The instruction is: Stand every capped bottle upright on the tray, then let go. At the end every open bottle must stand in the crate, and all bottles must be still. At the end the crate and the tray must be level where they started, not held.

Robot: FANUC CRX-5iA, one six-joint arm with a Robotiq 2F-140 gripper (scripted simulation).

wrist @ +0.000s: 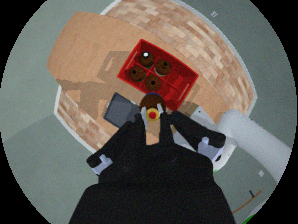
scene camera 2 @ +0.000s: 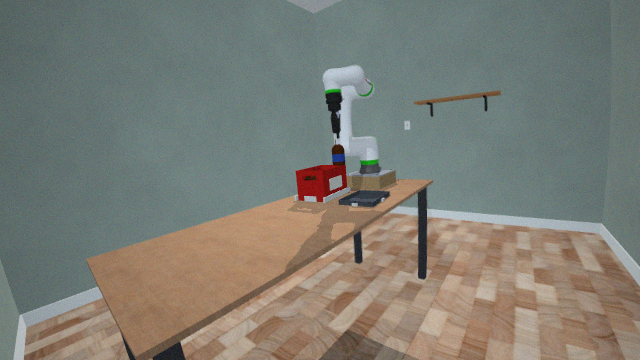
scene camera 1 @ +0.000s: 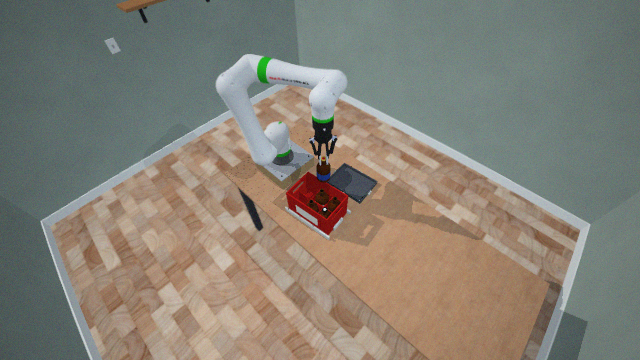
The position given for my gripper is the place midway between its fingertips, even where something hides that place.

Note:
In view: my gripper [wrist: 152, 110] and a dark tray [scene camera 1: 355, 184].
The dark tray shows as well in the wrist view [wrist: 119, 111].

